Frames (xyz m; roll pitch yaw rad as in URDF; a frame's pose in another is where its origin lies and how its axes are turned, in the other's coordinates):
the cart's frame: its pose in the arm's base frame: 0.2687 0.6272 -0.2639 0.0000 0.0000 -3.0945
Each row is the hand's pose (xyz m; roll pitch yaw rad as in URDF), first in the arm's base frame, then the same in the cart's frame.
Working: the arm's base frame: its pose in the cart's frame: 0.2979 0.6139 0.2639 0.0000 0.0000 3.0945

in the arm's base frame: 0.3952 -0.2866 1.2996 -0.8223 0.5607 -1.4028
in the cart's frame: -0.0833 0.9187 1.5635 -0.8223 0.5607 1.6917
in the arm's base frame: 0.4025 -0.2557 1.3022 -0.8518 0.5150 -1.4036
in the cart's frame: -0.0921 0.8882 1.5661 -0.8518 0.5150 1.6909
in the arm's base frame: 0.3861 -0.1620 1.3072 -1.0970 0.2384 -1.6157
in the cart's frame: -0.0801 0.7939 1.5711 -1.0970 0.2384 1.4788
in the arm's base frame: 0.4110 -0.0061 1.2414 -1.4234 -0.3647 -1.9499
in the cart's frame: -0.1123 0.6393 1.5053 -1.4234 -0.3647 1.1446
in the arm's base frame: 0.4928 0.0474 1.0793 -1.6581 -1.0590 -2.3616
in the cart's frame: -0.1966 0.5897 1.3432 -1.6581 -1.0590 0.7329
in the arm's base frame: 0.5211 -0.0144 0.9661 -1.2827 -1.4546 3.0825
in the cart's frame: -0.2219 0.6528 1.2300 -1.2827 -1.4546 -0.1062
